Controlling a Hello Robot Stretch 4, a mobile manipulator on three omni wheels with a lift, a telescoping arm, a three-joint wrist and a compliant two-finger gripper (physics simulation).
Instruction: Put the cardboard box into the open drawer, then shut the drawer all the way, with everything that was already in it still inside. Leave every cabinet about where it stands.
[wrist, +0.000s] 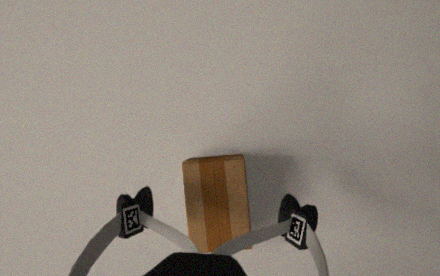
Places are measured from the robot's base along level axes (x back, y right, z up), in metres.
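Where they show: hand, tool point: (215, 212).
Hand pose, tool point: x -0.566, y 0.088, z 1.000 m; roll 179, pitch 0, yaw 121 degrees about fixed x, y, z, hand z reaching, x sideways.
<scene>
After its pixels a point has its place.
The cardboard box (215, 200) {y 0.084, x -0.568, z 0.973 m}, brown with a darker tape band along its middle, lies on the pale surface in the lower middle of the wrist view. Its long side runs almost up and down in the view. My gripper (216, 212) {y 0.088, x -0.566, z 1.000 m} is open, with one fingertip to the left of the box and the other to the right, and gaps show on both sides. The fingers appear above the box, and its lower end is partly hidden by the finger strips and the gripper body. The drawer and the cabinets do not show in this view.
The plain pale surface (100, 90) {y -0.094, x -0.588, z 0.923 m} extends around the box. A soft shadow falls to the right of the box, and fainter shadows lie farther right.
</scene>
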